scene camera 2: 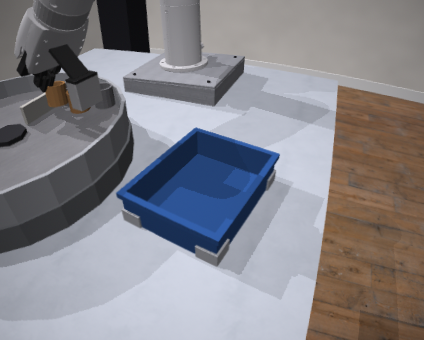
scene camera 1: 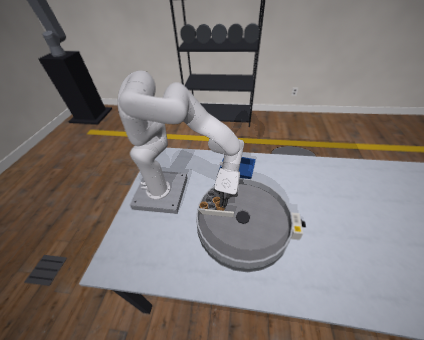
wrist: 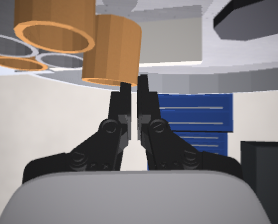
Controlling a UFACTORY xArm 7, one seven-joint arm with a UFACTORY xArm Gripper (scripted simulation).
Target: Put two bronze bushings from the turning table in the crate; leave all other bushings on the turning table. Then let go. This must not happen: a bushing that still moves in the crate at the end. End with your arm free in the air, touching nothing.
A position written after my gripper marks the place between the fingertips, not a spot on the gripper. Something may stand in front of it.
Observation:
I see my gripper (scene camera 2: 42, 84) and a bronze bushing (wrist: 115, 57).
My gripper is seen too in the wrist view (wrist: 134, 88).

